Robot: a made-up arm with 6 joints. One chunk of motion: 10 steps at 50 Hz.
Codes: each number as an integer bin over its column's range. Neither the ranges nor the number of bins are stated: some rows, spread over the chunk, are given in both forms.
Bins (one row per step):
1: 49 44 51 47 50 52
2: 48 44 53 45 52 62
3: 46 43 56 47 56 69
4: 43 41 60 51 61 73
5: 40 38 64 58 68 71
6: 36 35 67 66 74 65
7: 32 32 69 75 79 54
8: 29 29 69 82 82 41
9: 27 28 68 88 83 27
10: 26 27 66 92 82 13
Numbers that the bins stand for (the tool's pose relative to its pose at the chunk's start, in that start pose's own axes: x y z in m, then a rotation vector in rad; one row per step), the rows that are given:
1: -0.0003 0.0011 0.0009 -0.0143 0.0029 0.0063
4: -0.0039 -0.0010 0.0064 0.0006 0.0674 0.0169
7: -0.0106 -0.0074 0.0118 0.0903 0.1728 0.0073
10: -0.0142 -0.0109 0.0100 0.1538 0.1904 -0.0134
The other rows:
2: -0.0009 0.0011 0.0021 -0.0218 0.0146 0.0113
3: -0.0021 0.0004 0.0039 -0.0143 0.0381 0.0148
5: -0.0058 -0.0031 0.0088 0.0268 0.1084 0.0159
6: -0.0082 -0.0053 0.0106 0.0567 0.1435 0.0128
8: -0.0124 -0.0095 0.0118 0.1165 0.1904 0.0007
9: -0.0136 -0.0102 0.0112 0.1389 0.1963 -0.0064

